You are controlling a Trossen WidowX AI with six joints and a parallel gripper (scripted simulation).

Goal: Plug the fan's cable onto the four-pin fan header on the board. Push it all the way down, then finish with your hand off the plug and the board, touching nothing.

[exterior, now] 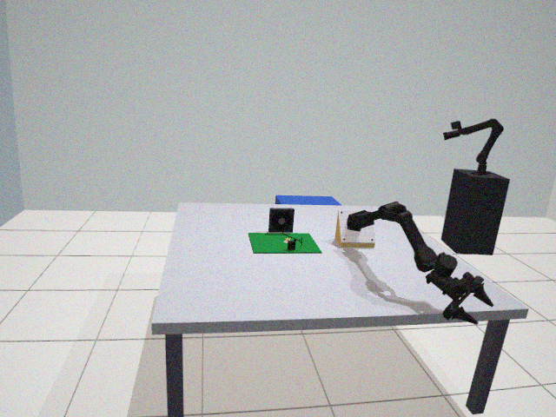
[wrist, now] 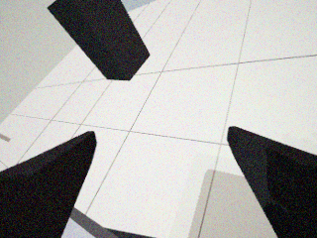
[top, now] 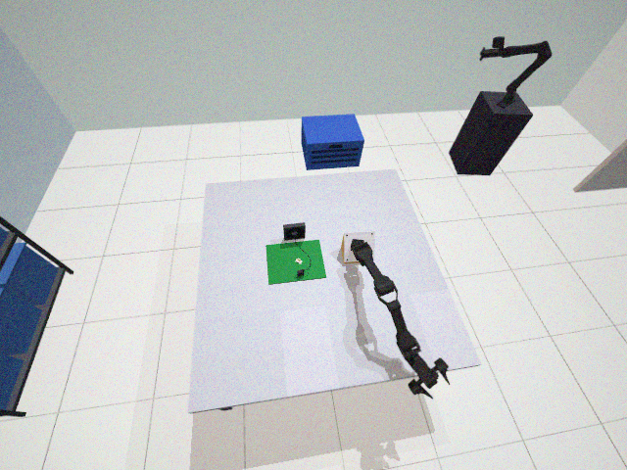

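My gripper tip is 61 cm short of the dark fan plug, 55 cm to the left of it and 1 cm above it. The rest, counted from my gripper tip: green board (64 cm ahead, 64 cm to the right, 5 cm below); then black fan (65 cm ahead, 79 cm to the right, 2 cm above); then white four-pin header (62 cm ahead, 63 cm to the right, 3 cm below).
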